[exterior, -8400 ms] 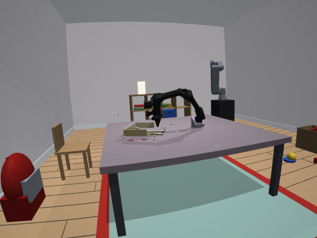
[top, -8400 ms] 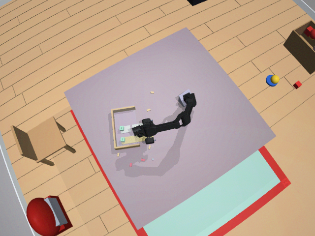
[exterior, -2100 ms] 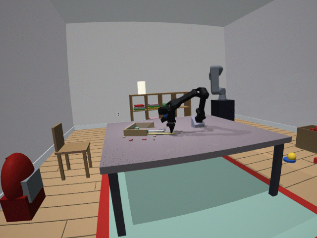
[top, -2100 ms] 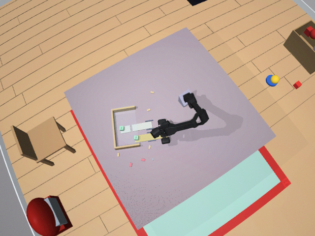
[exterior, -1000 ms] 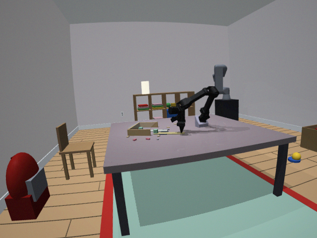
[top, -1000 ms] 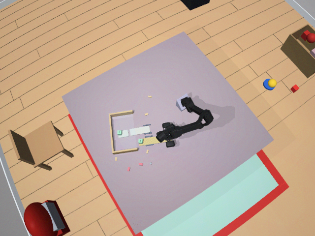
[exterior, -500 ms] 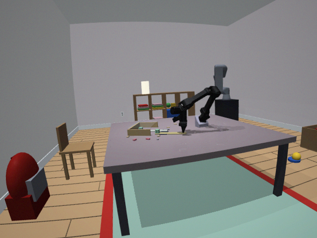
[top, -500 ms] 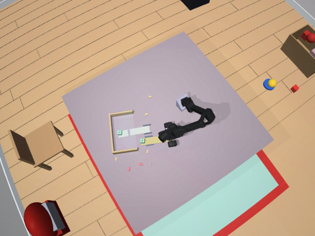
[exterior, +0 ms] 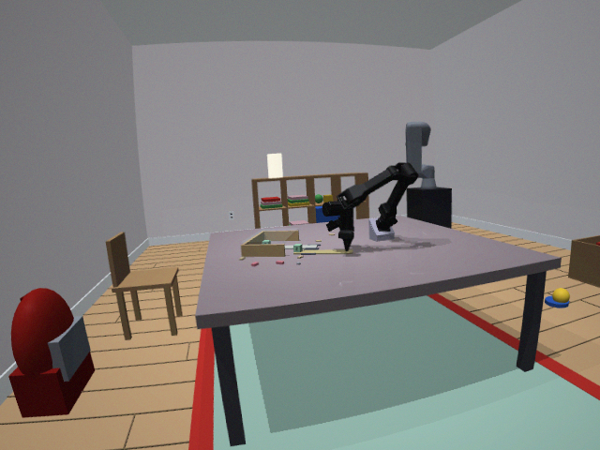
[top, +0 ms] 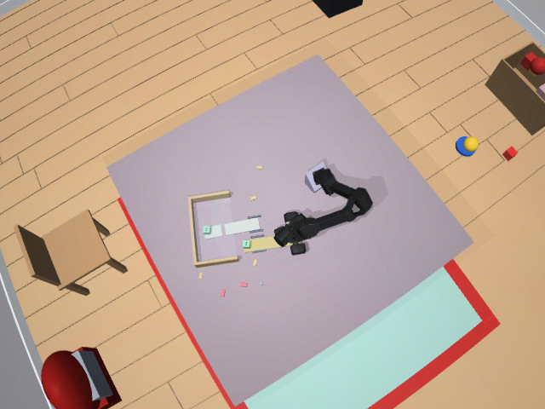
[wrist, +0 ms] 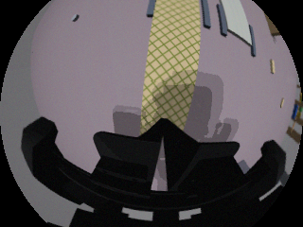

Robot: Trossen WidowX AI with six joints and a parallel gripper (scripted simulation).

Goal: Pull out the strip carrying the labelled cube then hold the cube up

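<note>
My gripper tip is 90 mm short of the yellow checkered strip and 40 mm to the left of it.
</note>
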